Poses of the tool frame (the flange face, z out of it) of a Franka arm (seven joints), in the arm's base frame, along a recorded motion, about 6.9 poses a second.
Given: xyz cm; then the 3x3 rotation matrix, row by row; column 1 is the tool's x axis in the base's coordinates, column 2 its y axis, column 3 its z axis. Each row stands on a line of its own.
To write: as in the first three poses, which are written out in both.
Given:
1:
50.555 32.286 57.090
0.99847 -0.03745 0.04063
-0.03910 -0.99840 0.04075
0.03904 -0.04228 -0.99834
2:
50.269 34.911 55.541
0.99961 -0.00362 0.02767
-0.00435 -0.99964 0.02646
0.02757 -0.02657 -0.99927
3:
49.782 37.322 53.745
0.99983 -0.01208 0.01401
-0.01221 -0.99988 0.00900
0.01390 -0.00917 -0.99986
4:
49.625 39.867 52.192
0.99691 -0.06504 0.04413
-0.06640 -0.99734 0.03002
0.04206 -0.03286 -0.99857
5:
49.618 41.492 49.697
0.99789 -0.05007 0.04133
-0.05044 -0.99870 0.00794
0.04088 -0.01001 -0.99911
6:
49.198 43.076 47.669
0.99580 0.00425 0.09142
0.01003 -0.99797 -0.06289
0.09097 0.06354 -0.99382
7:
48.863 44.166 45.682
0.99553 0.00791 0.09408
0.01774 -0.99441 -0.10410
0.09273 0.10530 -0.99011
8:
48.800 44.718 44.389
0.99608 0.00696 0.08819
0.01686 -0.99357 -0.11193
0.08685 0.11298 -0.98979
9:
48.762 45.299 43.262
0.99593 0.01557 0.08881
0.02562 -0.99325 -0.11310
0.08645 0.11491 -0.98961
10:
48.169 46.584 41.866
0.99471 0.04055 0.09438
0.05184 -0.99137 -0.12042
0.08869 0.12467 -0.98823
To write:
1:
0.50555 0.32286 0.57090
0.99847 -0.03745 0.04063
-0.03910 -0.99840 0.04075
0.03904 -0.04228 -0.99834

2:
0.50269 0.34911 0.55541
0.99961 -0.00362 0.02767
-0.00435 -0.99964 0.02646
0.02757 -0.02657 -0.99927

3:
0.49782 0.37322 0.53745
0.99983 -0.01208 0.01401
-0.01221 -0.99988 0.00900
0.01390 -0.00917 -0.99986

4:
0.49625 0.39867 0.52192
0.99691 -0.06504 0.04413
-0.06640 -0.99734 0.03002
0.04206 -0.03286 -0.99857

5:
0.49618 0.41492 0.49697
0.99789 -0.05007 0.04133
-0.05044 -0.99870 0.00794
0.04088 -0.01001 -0.99911

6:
0.49198 0.43076 0.47669
0.99580 0.00425 0.09142
0.01003 -0.99797 -0.06289
0.09097 0.06354 -0.99382

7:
0.48863 0.44166 0.45682
0.99553 0.00791 0.09408
0.01774 -0.99441 -0.10410
0.09273 0.10530 -0.99011

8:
0.48800 0.44718 0.44389
0.99608 0.00696 0.08819
0.01686 -0.99357 -0.11193
0.08685 0.11298 -0.98979

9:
0.48762 0.45299 0.43262
0.99593 0.01557 0.08881
0.02562 -0.99325 -0.11310
0.08645 0.11491 -0.98961

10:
0.48169 0.46584 0.41866
0.99471 0.04055 0.09438
0.05184 -0.99137 -0.12042
0.08869 0.12467 -0.98823

